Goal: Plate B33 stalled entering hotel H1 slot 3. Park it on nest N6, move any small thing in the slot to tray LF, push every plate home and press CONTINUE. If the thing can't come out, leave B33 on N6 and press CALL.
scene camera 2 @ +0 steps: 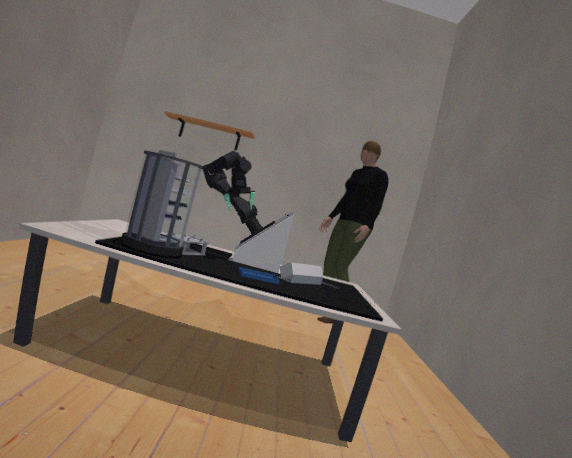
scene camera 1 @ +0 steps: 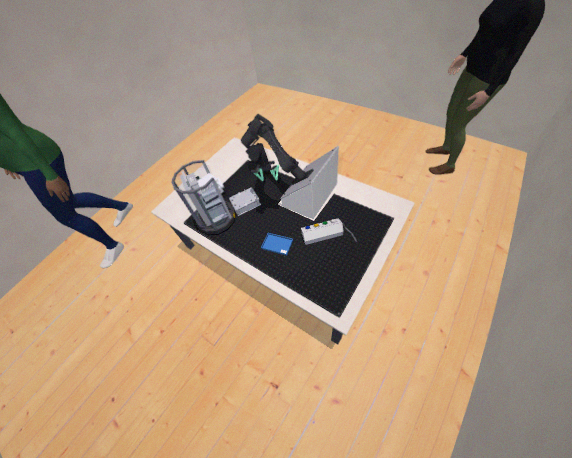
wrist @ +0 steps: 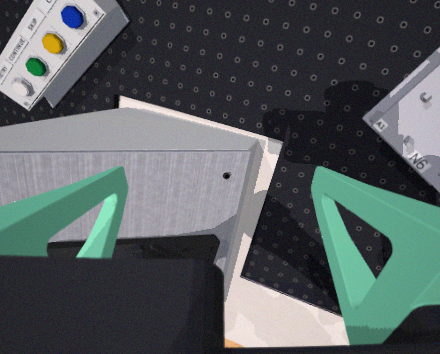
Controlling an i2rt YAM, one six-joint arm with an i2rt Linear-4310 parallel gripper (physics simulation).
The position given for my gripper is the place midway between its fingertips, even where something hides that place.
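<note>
Through scene camera 2 I see a round plate rack (scene camera 2: 166, 186) together with a white button box (scene camera 2: 292, 272). The wrist view shows me the white button box (wrist: 52, 52) too, and there I also find my gripper (wrist: 219, 177), which is open and holds nothing.
</note>
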